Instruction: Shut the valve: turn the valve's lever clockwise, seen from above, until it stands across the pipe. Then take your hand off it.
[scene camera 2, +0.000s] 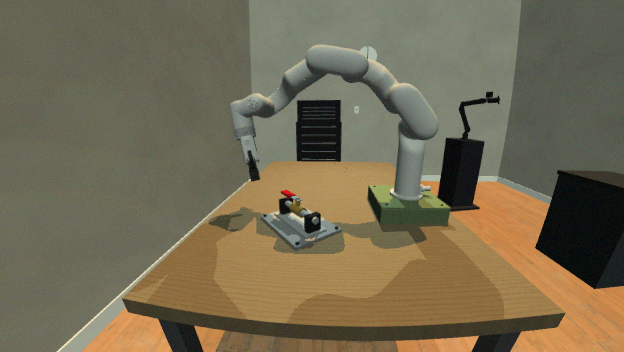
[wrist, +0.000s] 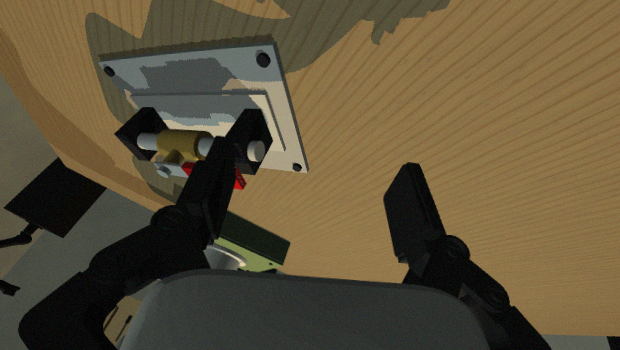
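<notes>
The valve has a brass body (scene camera 2: 298, 208) (wrist: 175, 142) on a pale pipe (wrist: 147, 141) between two black blocks, on a grey plate (scene camera 2: 282, 232) (wrist: 282, 105). Its red lever (scene camera 2: 287, 193) (wrist: 240, 180) points roughly along the pipe, towards the block at the far end in the scene view. My gripper (scene camera 2: 254, 175) (wrist: 316, 169) is open and empty, above and left of the lever in the scene view, apart from it. In the wrist view its left finger hides the lever's middle and part of the pipe; the right finger is over bare wood.
The arm's green base block (scene camera 2: 415, 216) (wrist: 257, 237) stands on the wooden table (scene camera 2: 360, 295) (wrist: 500, 125), right of the valve in the scene view. A wall (scene camera 2: 125, 125) runs along the left. A dark cabinet (scene camera 2: 575, 230) and a black pedestal (scene camera 2: 460, 172) (wrist: 55, 197) stand off the table.
</notes>
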